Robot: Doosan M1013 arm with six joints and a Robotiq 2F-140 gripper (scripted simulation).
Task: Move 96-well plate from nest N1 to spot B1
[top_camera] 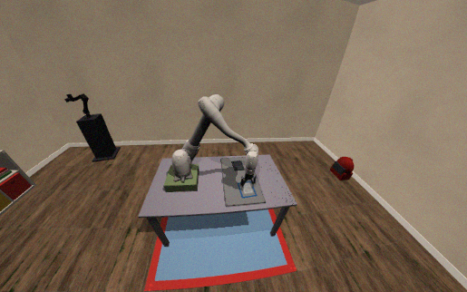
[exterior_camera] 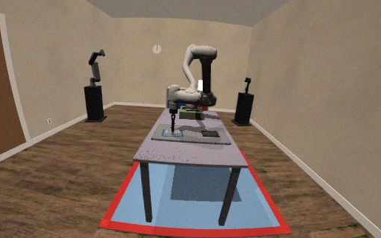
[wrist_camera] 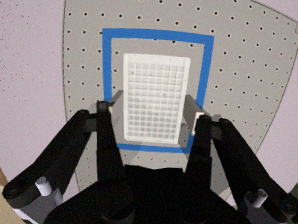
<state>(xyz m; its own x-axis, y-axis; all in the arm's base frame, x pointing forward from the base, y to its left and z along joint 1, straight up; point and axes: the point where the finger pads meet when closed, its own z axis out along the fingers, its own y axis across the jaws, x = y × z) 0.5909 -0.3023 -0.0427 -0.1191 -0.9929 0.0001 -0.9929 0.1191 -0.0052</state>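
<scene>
The white 96-well plate lies 20 mm below my hand. The rest, counted from my hand: dark plate nest (360 mm to the left, 40 mm ahead, 30 mm below).
</scene>
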